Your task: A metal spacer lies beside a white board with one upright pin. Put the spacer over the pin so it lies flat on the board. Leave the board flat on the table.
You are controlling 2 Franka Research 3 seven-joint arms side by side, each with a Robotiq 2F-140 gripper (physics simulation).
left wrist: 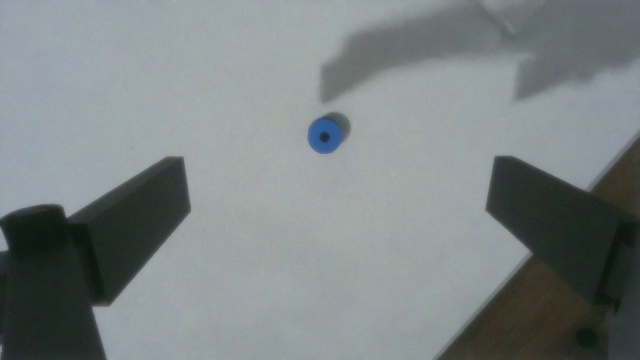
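Note:
A small blue round piece with a dark centre [325,145], which looks like the spacer seen from above, stands on the white table top [250,280] near the middle of the left wrist view, slightly above centre. It casts a short shadow to its upper right. My left gripper [338,184] is open and empty, with its fingers wide apart at the left and right of the view. The blue piece shows between them, a little above the line of the fingertips. The pin does not show, and I cannot make out the board for certain. My right gripper does not show.
A pale, pointed corner of something [512,12] shows at the top right; I cannot tell what it is. Broad grey shadows fall beside it. The table's edge runs diagonally at the lower right, with brown wooden floor [520,310] beyond and a dark round spot [587,338] there.

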